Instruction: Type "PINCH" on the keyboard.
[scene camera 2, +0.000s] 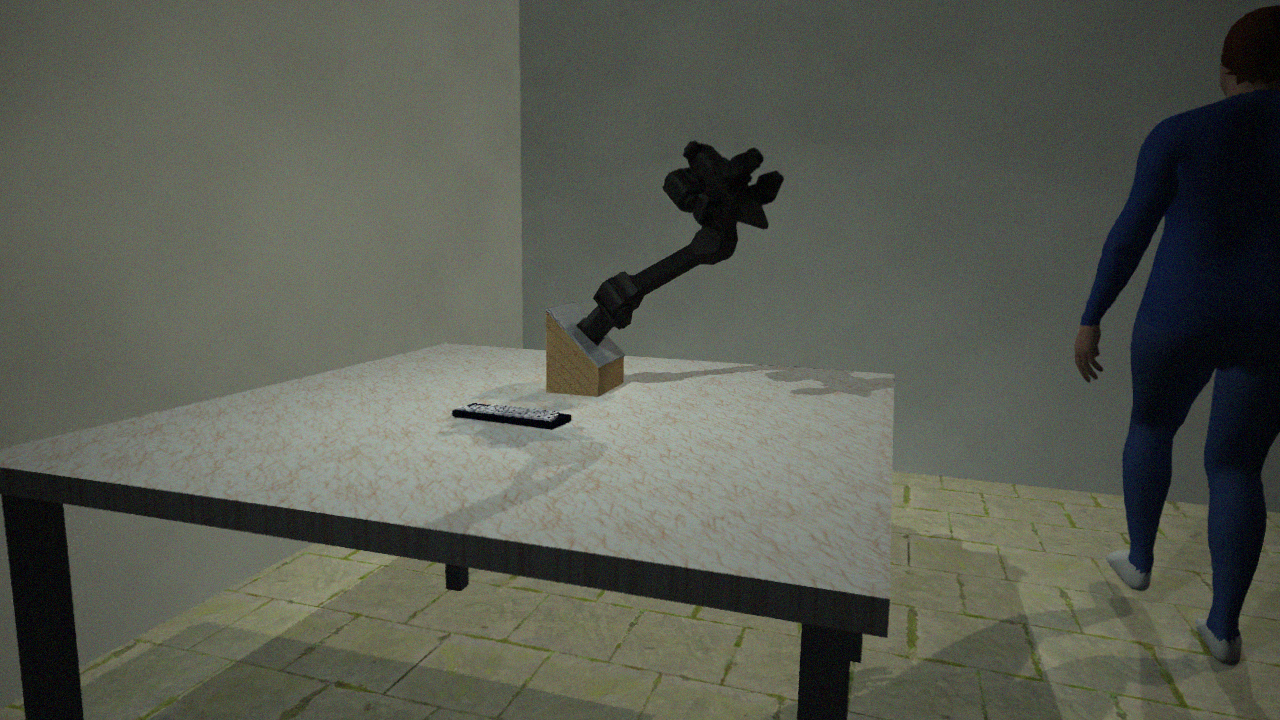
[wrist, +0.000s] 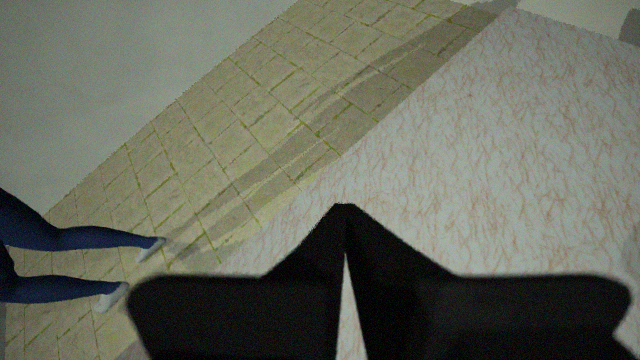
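Seen in the pictures: gripper, between the fingertips: (scene camera 2: 766, 227) (wrist: 343, 213); arm's base, origin of its link: (scene camera 2: 590, 332).
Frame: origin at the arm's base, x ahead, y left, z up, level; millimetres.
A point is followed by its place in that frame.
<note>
The keyboard (scene camera 2: 512, 414) @[x 358, y -55, z -108 mm], dark-cased with pale keys, lies flat on the speckled table (scene camera 2: 716, 465) @[x 532, y 330, z -124 mm] (wrist: 500, 140) @[x 560, y 371, z -124 mm], in front of the arm's wooden base block. Its key letters are too small to read, and it does not show in the wrist view. My gripper (wrist: 343, 213) @[x 230, y 382, z 235 mm] is shut and empty, its two black fingertips touching at the tip. In the scene view the gripper is a dark shape high above the table, up and to the right of the keyboard and well apart from it. Its fingertips are hard to make out there.
The wooden base block (scene camera 2: 577, 362) @[x 94, y -4, z -53 mm] with a sloped grey top carries the arm (scene camera 2: 666, 270) @[x -5, y 168, z 141 mm]. A person in blue (scene camera 2: 1186, 259) (wrist: 95, 237) stands on the tiled floor beyond the table's right edge. Grey walls rise behind. Shadows of the arm fall across the table.
</note>
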